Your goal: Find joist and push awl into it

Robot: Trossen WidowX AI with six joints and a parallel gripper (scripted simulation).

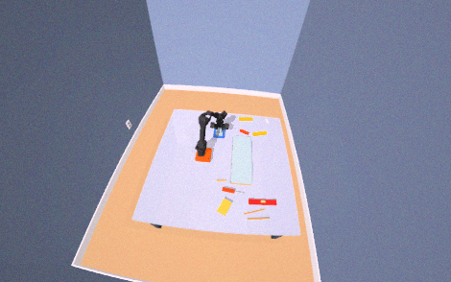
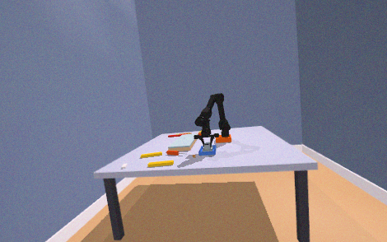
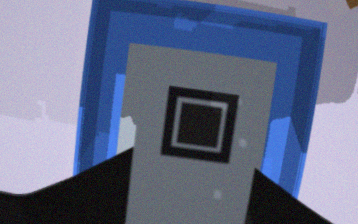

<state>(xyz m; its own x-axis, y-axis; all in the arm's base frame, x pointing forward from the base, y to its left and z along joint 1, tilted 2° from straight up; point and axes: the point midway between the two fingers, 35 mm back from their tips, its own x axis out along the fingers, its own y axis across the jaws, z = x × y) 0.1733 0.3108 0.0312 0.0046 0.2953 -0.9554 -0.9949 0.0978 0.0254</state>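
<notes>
The stud finder lies 2 cm above my gripper tip and 1 cm to the left of it. Also, from my gripper tip: awl (58 cm to the right, 3 cm behind, 2 cm below); small white bit (56 cm ahead, 17 cm to the left, 2 cm below); blue tray (2 cm below, 1 cm to the right).
</notes>
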